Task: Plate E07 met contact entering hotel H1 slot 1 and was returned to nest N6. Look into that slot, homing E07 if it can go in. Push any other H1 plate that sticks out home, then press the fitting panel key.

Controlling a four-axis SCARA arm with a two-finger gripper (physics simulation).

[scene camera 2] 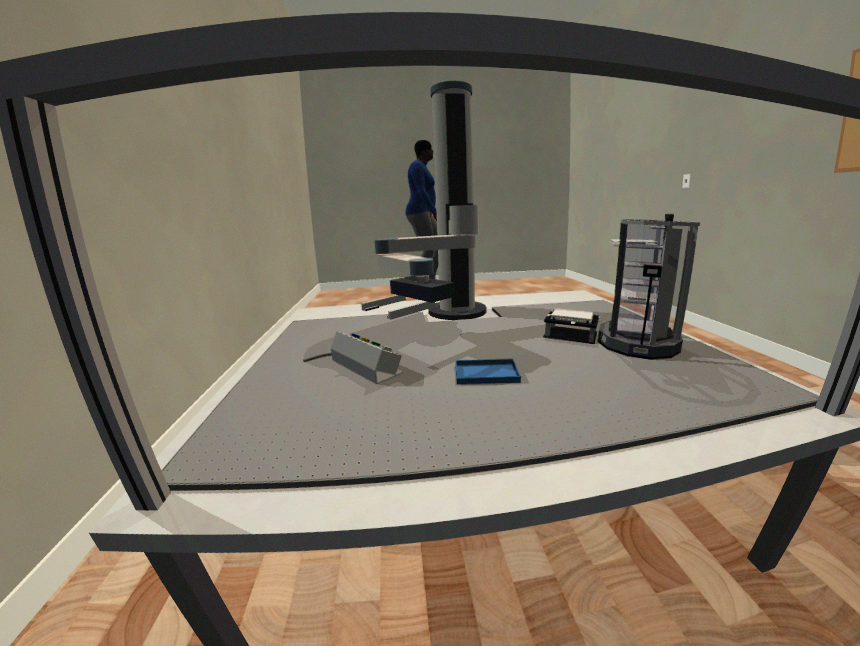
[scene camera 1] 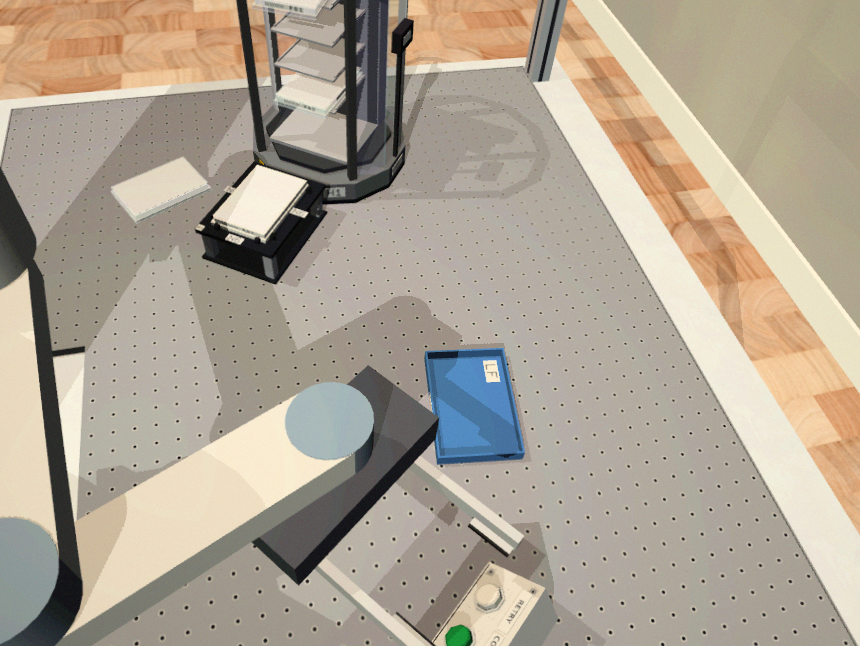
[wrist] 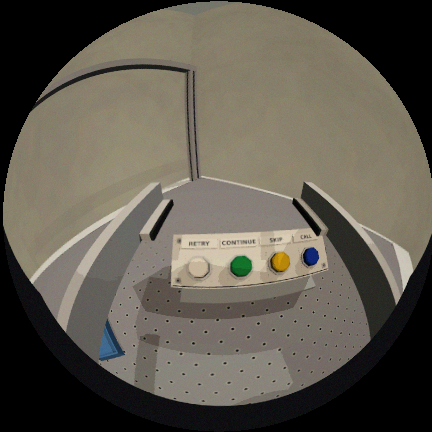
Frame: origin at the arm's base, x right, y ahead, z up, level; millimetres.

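Seen in the pictures: gripper, between the fingertips: (scene camera 2: 375, 311) (scene camera 1: 477, 599) (wrist: 234, 190); arm's base, origin of its link: (scene camera 2: 457, 311).
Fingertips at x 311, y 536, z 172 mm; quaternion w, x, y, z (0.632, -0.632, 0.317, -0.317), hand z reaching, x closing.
Observation:
Offsets run from my fingertips to a thing's top centre.
My gripper (scene camera 1: 467, 591) (scene camera 2: 380, 310) (wrist: 234, 190) is open and empty, its fingers above the key panel {dx +41, dy -13, dz -76 mm} (scene camera 1: 540, 611) (scene camera 2: 360, 358) (wrist: 220, 260). In the wrist view the RETRY key {dx -23, dy +32, dz -85 mm} (wrist: 198, 267), CONTINUE key {dx +9, dy -7, dz -85 mm} (wrist: 241, 266), SKIP key {dx +40, dy -46, dz -85 mm} (wrist: 280, 262) and CALL key {dx +71, dy -85, dz -85 mm} (wrist: 311, 256) show between the fingers. Hotel H1 {dx -792, dy +2, dz +235 mm} (scene camera 1: 352, 90) (scene camera 2: 639, 349) holds several plates or shelves. Its upper plate (scene camera 1: 295, 5) (scene camera 2: 629, 241) juts past the front post. A lower white plate {dx -774, dy -14, dz -4 mm} (scene camera 1: 305, 95) sits inside. A white plate {dx -621, dy -125, dz -85 mm} (scene camera 1: 260, 201) (scene camera 2: 571, 315) rests on the black nest stand (scene camera 1: 239, 251) (scene camera 2: 570, 330). Slot numbers and plate names are unreadable.
A blue tray {dx -270, dy +95, dz -142 mm} (scene camera 1: 476, 417) (scene camera 2: 486, 372) (wrist: 111, 345) marked LF lies between the panel and the nest stand. A flat white piece {dx -746, dy -274, dz -145 mm} (scene camera 1: 159, 189) lies left of the stand. A frame post {dx +369, dy +448, dz +408 mm} (scene camera 2: 83, 312) stands at a table corner. A person (scene camera 2: 420, 182) is behind the arm column (scene camera 2: 458, 152).

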